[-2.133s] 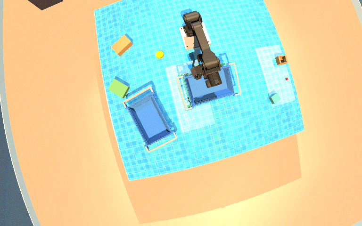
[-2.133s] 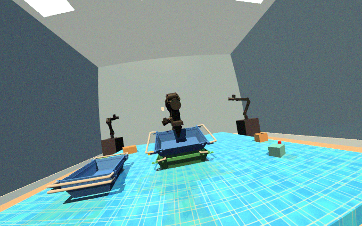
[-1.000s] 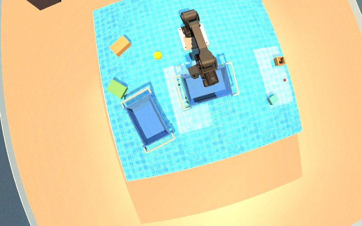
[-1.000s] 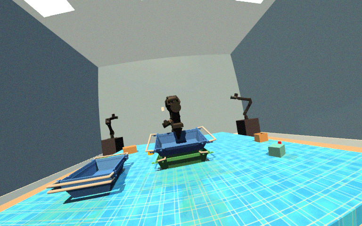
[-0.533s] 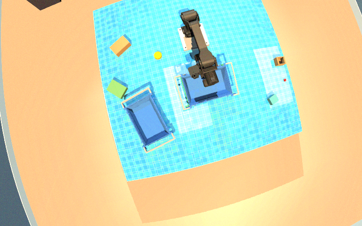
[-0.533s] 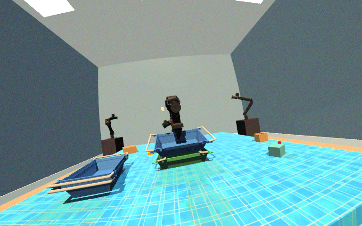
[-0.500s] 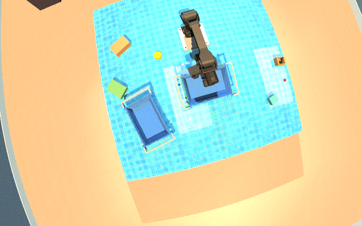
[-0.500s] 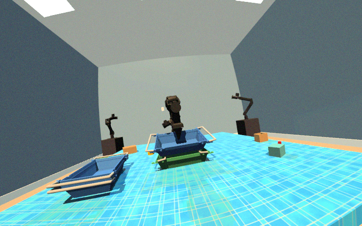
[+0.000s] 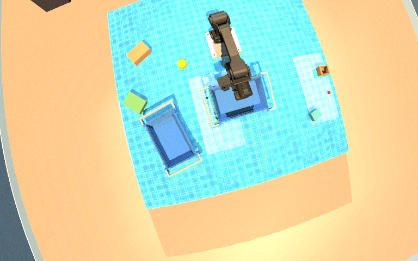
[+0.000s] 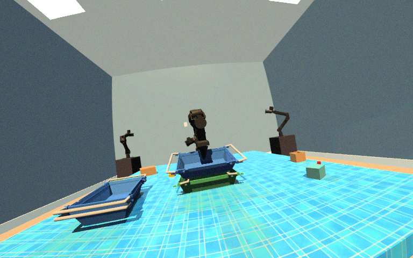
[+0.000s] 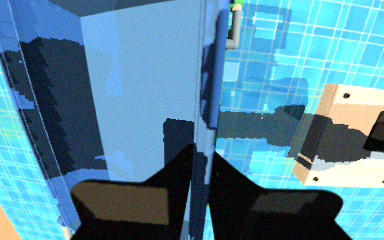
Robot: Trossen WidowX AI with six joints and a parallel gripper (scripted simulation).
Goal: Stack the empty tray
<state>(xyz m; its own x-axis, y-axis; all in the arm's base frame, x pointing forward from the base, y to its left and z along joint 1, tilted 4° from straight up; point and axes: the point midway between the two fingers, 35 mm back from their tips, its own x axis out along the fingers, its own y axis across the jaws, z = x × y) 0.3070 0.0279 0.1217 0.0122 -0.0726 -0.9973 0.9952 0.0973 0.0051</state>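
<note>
My gripper tip is now 80 mm short of the blue tray, 10 mm to the right of it and 10 mm below it. Round my gripper tip: yellow disc (190 mm behind, 250 mm to the right, 110 mm below); then green block (30 mm behind, 540 mm to the right, 100 mm below); then teal cube (230 mm ahead, 450 mm to the left, 100 mm below).
</note>
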